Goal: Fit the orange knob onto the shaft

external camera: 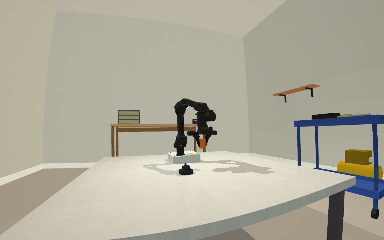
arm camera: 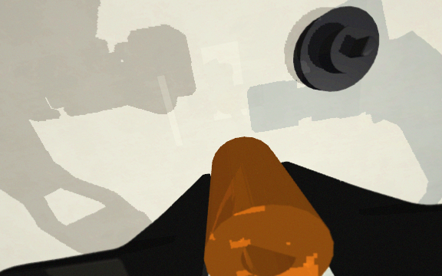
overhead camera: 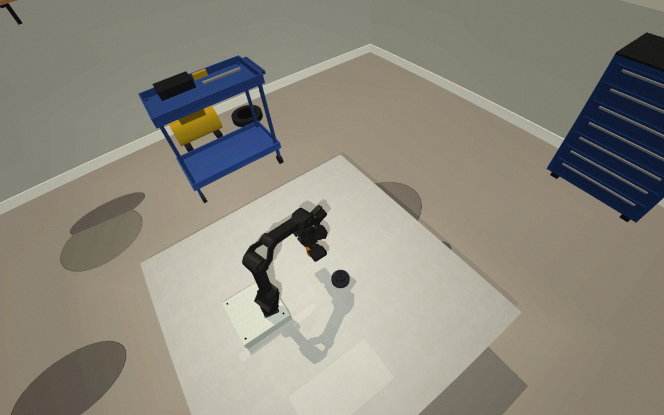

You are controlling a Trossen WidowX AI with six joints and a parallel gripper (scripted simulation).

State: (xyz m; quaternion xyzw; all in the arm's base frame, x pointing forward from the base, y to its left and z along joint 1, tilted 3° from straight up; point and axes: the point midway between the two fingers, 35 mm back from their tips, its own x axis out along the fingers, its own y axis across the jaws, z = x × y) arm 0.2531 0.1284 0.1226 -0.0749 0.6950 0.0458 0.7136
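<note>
Now: the dark round pedestal 8 cm ahead of my gripper tip, 12 cm to the right of it and 11 cm below it. Round my gripper tip: orange knob: 2 cm above.
</note>
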